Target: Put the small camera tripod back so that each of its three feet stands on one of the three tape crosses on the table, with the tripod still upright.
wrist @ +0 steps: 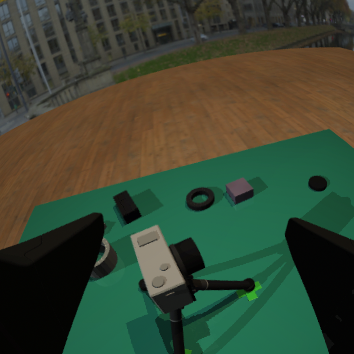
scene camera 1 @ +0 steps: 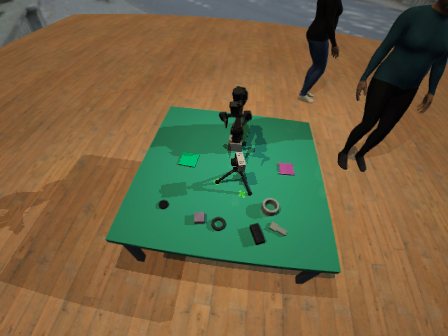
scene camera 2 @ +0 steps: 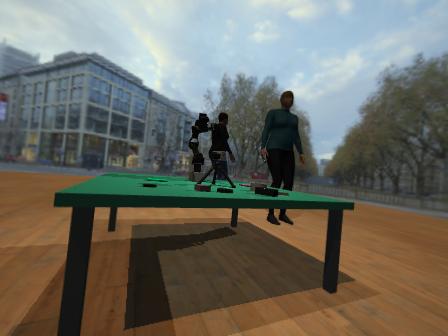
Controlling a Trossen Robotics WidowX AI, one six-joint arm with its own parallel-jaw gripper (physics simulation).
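Pixels of known places: gripper, fingertip midpoint: (wrist: 199,226) (scene camera 1: 233,127) (scene camera 2: 207,130); arm's base, origin of the base link: (scene camera 1: 236,139) (scene camera 2: 197,172).
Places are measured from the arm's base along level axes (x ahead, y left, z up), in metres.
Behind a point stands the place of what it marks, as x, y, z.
Note:
The small tripod (scene camera 1: 243,178) @(0.369, 0.089, 0.021) (scene camera 2: 215,170) @(0.292, 0.052, 0.027) stands upright with a light grey camera (scene camera 1: 240,161) @(0.355, 0.054, 0.156) (wrist: 159,267) @(0.310, 0.045, 0.155) on top. Its left foot in scene view 1 is at one green tape cross (scene camera 1: 216,182) @(0.371, -0.079, -0.063) (wrist: 251,291) @(0.349, -0.079, -0.067); the wrist view shows that foot at the cross's edge. Another foot stands just right of a second cross (scene camera 1: 242,194) @(0.423, 0.100, -0.075). The lower leg in the wrist view reaches near another cross (wrist: 188,351) @(0.245, 0.062, -0.074), partly cut off; its foot is out of that view. My gripper (scene camera 1: 236,118) (wrist: 199,226) @(0.237, -0.015, 0.297) is open and empty, above and behind the tripod on the arm's base side, apart from it.
On the green table (scene camera 1: 150,220) @(0.709, -0.407, -0.075) lie a black disc (scene camera 1: 163,204) @(0.596, -0.364, -0.065), a mauve block (scene camera 1: 199,217) @(0.646, -0.128, -0.047), a black ring (scene camera 1: 218,223) @(0.635, -0.025, -0.069), a black box (scene camera 1: 257,234) @(0.692, 0.208, -0.041), a grey ring (scene camera 1: 270,206) @(0.469, 0.292, -0.065), a grey piece (scene camera 1: 278,229) @(0.634, 0.330, -0.059), a green pad (scene camera 1: 189,160) @(0.216, -0.304, -0.065) and a magenta pad (scene camera 1: 286,169) @(0.159, 0.390, -0.065). Two people stand beyond.

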